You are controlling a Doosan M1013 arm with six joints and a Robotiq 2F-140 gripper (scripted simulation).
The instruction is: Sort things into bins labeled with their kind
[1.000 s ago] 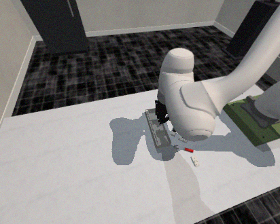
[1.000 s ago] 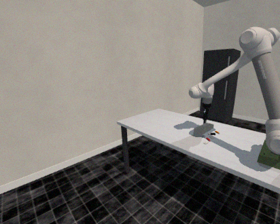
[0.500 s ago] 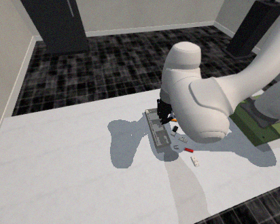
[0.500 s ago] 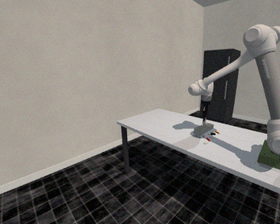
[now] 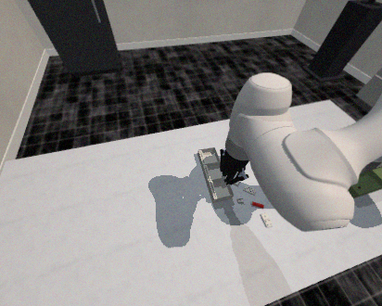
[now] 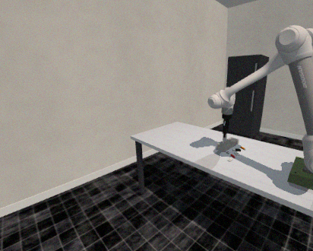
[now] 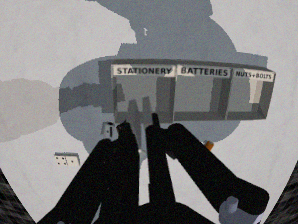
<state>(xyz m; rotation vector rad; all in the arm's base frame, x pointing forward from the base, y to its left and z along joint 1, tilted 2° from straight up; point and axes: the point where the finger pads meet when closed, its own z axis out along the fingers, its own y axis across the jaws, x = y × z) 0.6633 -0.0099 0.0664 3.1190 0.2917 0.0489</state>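
My gripper is now 13 cm past the orange battery, 11 cm to the left of it and 10 cm above it. The rest, counted from my hand: grey piece 10 cm below, 6 cm to the left, 6 cm behind; small black piece 10 cm below, 10 cm behind, 4 cm to the right; grey bin tray 9 cm to the right, 9 cm below.
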